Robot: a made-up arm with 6 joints.
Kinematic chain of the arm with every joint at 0, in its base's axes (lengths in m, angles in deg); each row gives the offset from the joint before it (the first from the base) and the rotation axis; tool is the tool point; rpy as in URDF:
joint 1: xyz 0 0 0.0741 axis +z
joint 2: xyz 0 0 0 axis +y
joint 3: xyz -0.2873 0 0.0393 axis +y
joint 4: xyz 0.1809 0 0.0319 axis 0.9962 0 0.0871
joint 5: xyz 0 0 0 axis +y
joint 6: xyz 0.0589 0 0.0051 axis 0.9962 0 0.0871
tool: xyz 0 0 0 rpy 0 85 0
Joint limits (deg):
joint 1: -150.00..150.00
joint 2: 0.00..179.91
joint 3: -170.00..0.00
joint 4: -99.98..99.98
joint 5: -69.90..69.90
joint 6: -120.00..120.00
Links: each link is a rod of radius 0.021 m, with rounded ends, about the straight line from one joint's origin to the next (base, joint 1, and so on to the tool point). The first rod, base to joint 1, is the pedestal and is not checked.
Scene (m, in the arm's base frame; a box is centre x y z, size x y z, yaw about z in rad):
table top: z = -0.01
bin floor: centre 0.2 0.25 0 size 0.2 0.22 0.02 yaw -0.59
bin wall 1: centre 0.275 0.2 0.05 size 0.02 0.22 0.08 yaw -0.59
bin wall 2: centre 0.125 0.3 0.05 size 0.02 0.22 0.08 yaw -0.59
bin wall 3: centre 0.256 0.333 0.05 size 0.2 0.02 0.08 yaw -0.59
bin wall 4: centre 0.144 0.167 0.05 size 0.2 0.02 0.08 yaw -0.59
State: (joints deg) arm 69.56 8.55 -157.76 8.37 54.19 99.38
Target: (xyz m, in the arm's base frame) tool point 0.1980 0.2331 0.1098
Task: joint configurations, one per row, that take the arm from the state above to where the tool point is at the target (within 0.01 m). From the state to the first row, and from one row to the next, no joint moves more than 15 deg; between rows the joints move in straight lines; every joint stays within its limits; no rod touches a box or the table.
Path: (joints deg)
1: 67.00 22.90 -146.77 7.76 54.85 99.38
2: 64.44 37.26 -135.79 7.15 55.52 99.38
3: 61.88 51.61 -124.80 6.54 56.18 99.38
4: 59.32 65.96 -113.81 5.93 56.84 99.38
5: 56.76 80.31 -102.82 5.32 57.51 99.38
6: 54.20 94.67 -91.84 4.71 58.17 99.38
7: 51.63 109.02 -80.85 4.10 58.83 99.38
8: 49.07 123.37 -69.86 3.49 59.50 99.38

